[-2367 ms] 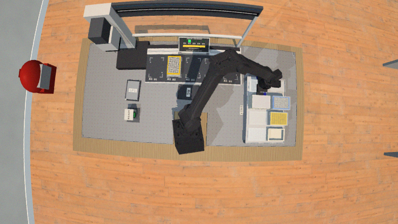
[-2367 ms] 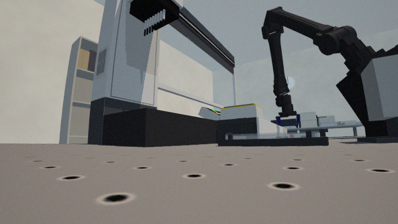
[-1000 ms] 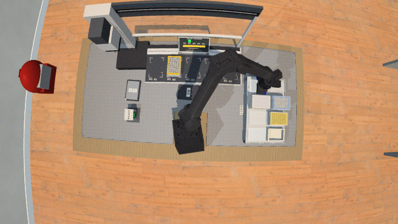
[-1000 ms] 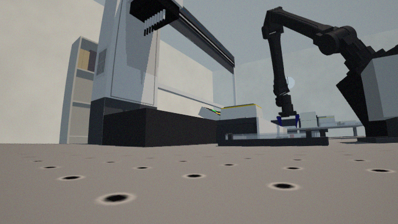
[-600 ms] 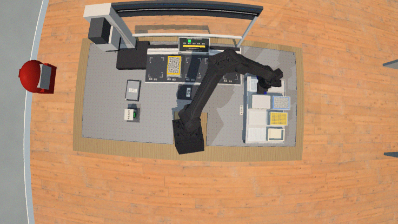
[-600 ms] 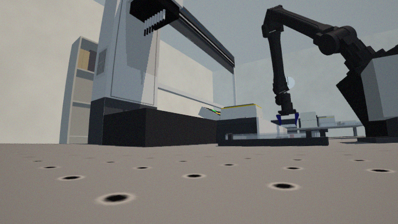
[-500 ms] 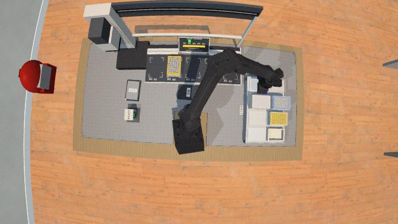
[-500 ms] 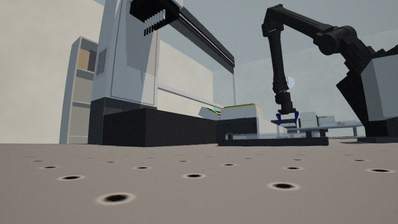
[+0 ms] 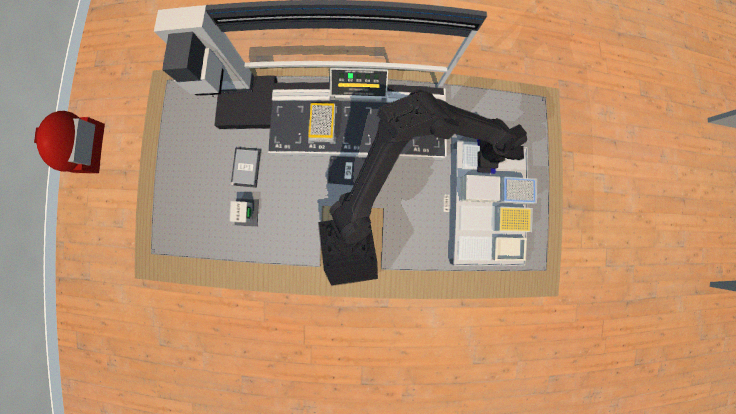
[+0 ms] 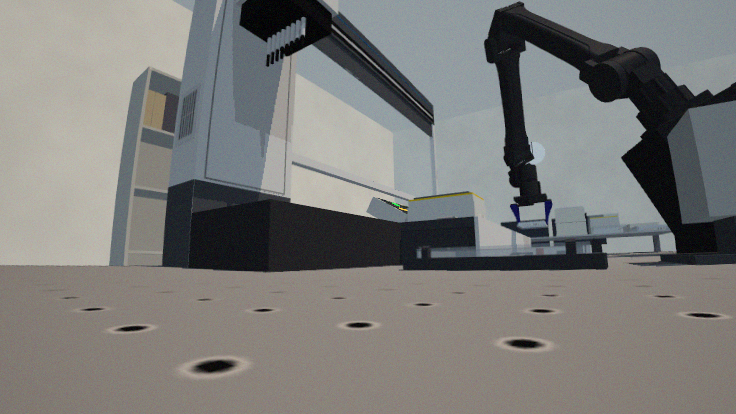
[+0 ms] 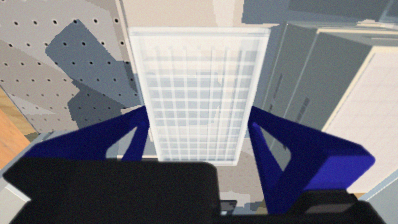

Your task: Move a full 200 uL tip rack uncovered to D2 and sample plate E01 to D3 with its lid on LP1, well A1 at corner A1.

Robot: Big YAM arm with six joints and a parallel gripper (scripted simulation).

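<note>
My hand is 110 mm past the white sealed block, 10 mm to the right of it and 10 mm below it. Also, from my hand: shelf (170 mm behind, 60 mm to the right, 50 mm below); then shelf label (160 mm behind, 110 mm to the left, 110 mm below); then sample plate (10 mm below).
</note>
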